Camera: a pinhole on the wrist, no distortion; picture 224 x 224 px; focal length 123.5 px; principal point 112.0 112.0 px. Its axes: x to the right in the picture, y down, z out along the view. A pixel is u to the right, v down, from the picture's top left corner.
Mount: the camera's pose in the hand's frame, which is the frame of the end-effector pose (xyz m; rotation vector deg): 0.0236 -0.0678 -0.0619 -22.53 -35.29 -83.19
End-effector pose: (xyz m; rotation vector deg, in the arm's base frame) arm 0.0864 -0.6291 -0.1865 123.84 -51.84 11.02
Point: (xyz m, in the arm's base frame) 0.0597 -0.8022 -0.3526
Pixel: 170.8 123.3
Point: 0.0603 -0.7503 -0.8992
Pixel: outside the picture
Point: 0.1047 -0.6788 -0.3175
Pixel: 204.0 100.6
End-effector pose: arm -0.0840 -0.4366 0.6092 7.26 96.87 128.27
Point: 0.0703 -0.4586 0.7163
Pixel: 84.4 14.8
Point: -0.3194 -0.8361 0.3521
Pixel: behind the camera
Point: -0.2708 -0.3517 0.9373
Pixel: 43.1 178.5
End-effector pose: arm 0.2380 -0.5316 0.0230 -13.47 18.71 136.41
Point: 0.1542 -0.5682 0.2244
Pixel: 113.5 115.8
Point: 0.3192 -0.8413 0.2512
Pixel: 73.9 12.6
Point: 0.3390 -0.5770 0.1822
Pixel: 152.1 31.7
